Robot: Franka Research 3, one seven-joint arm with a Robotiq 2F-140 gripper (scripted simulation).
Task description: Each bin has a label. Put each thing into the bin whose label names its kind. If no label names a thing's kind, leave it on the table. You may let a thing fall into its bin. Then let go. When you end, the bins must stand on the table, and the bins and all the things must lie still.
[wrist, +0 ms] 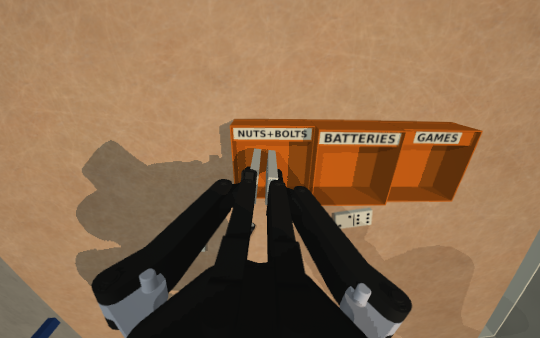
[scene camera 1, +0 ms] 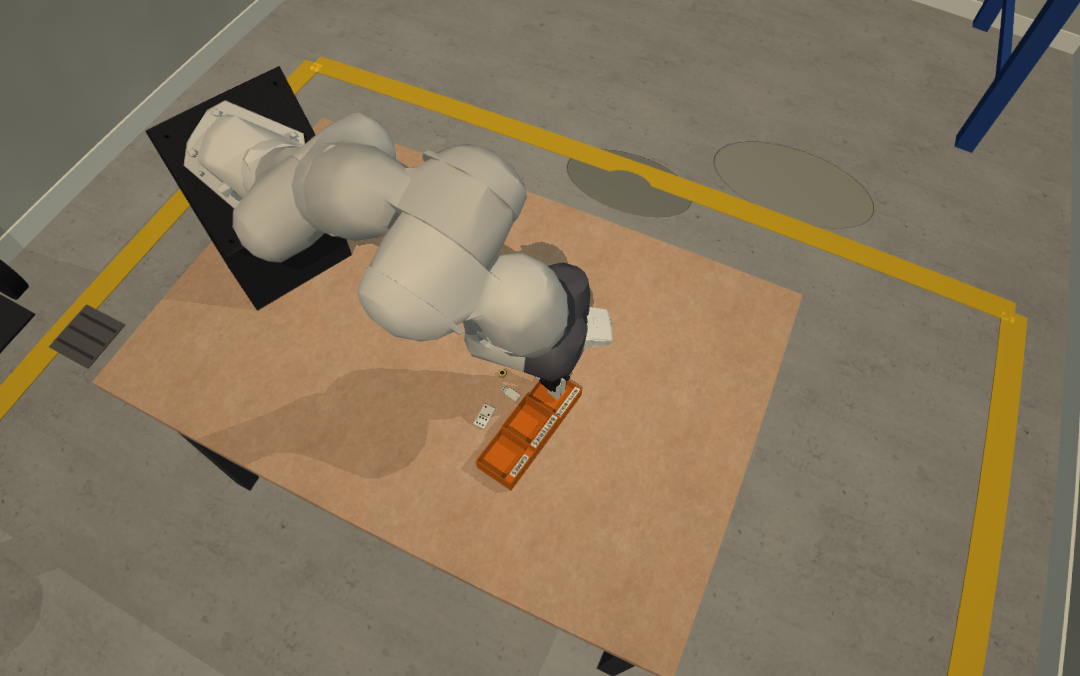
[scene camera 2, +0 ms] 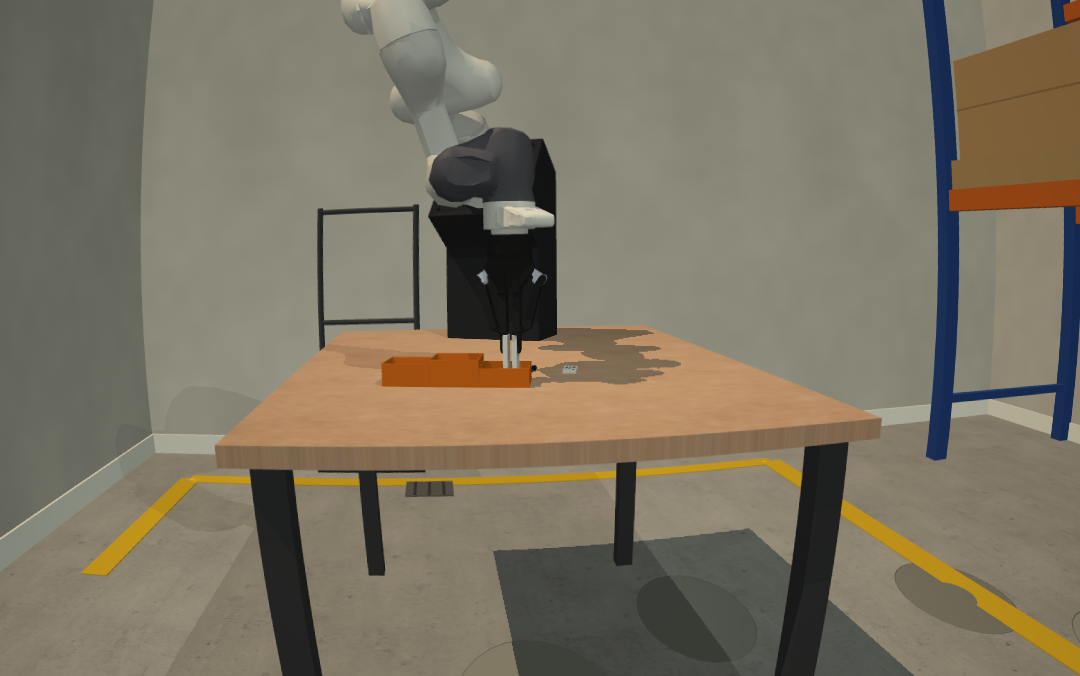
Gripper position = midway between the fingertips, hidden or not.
In view: the gripper (scene camera 2: pixel 511 372).
The gripper also shows in the wrist view (wrist: pixel 263 160).
